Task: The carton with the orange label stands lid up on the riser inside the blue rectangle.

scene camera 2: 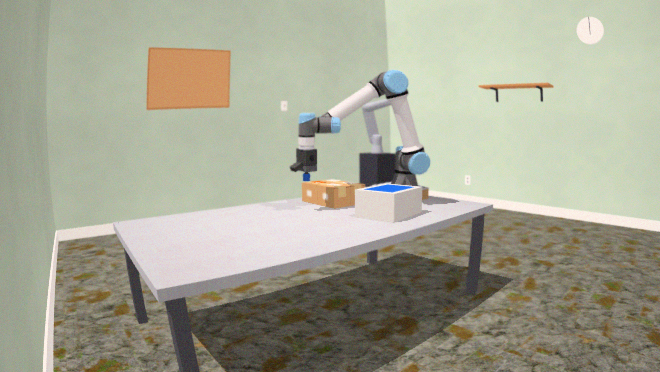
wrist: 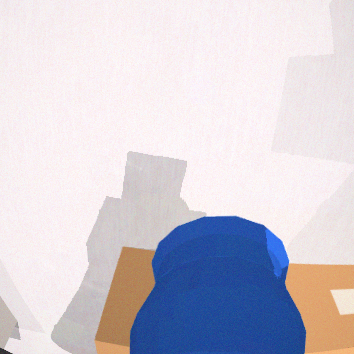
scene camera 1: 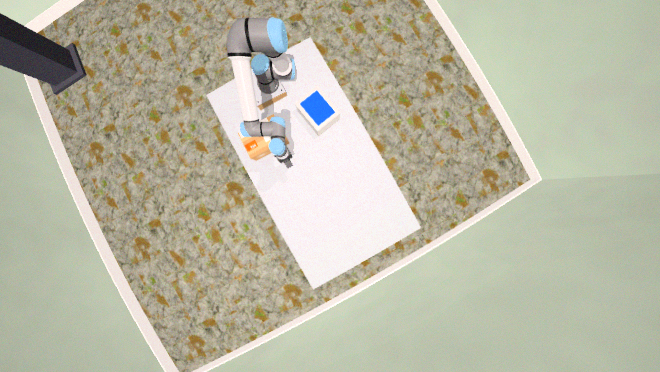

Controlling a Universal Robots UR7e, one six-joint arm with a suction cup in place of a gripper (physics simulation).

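Seen in the pictures: hand, its tool point: (scene camera 2: 306, 180) (wrist: 220, 273); arm's base, origin of its link: (scene camera 1: 268, 84).
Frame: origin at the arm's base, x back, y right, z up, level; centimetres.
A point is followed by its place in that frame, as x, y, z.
The carton with the orange label (scene camera 1: 251, 146) {-36.4, 30.3, 3.5} (scene camera 2: 309, 200) {-43.6, 27.8, -5.4} (wrist: 317, 310) {-43.6, 23.7, -0.7} stands label up at the outer corner of a close group of tan cartons, partly under the arm. A neighbouring carton (scene camera 2: 335, 201) {-42.9, 6.7, -3.3} (wrist: 120, 295) {-43.7, 7.8, -1.0} adjoins it. My gripper's blue suction cup (scene camera 2: 306, 177) (wrist: 220, 240) points down, off the group's two-sticker side and near the height of the carton tops. It is shut with no carton on it. The cup is hidden under the tool in the overhead view. The blue rectangle (scene camera 1: 317, 108) {-35.4, -21.8, 5.4} (scene camera 2: 390, 188) {-35.6, -22.8, 5.3} lies on top of the pale riser (scene camera 1: 327, 124) {-47.6, -22.9, 2.9} (scene camera 2: 375, 205) {-47.2, -25.2, -0.4}.
The cartons and riser stand on the pale table (scene camera 1: 345, 190) {-93.9, -13.2, -6.7} (scene camera 2: 215, 240) {-113.7, -13.7, -6.7}. The riser is on the base side, across from the cartons. The arm base (scene camera 1: 270, 86) {-6.4, -0.6, 5.9} (scene camera 2: 405, 177) {-4.4, -4.6, 6.3} stands at the table's end. Part of the riser wall (wrist: 7, 325) {-26.1, -10.0, -4.6} shows in the wrist view.
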